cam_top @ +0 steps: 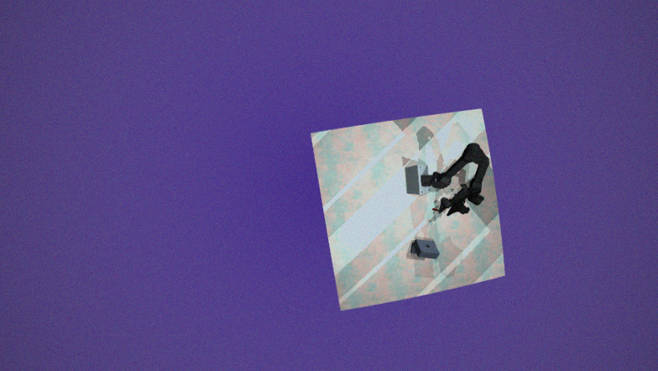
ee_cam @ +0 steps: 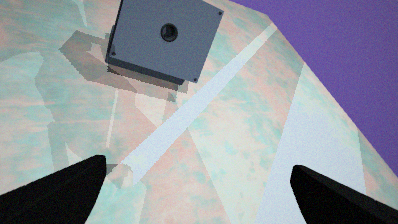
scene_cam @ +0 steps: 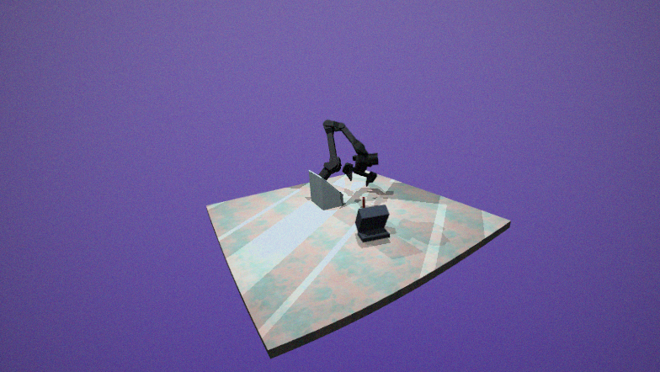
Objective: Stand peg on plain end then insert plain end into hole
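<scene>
The red peg lies 110 mm below my gripper tip, 30 mm to the left of it and 10 mm behind it. The rest, counted from my gripper tip: sloped grey panel (240 mm ahead, 90 mm below, 80 mm to the right).
</scene>
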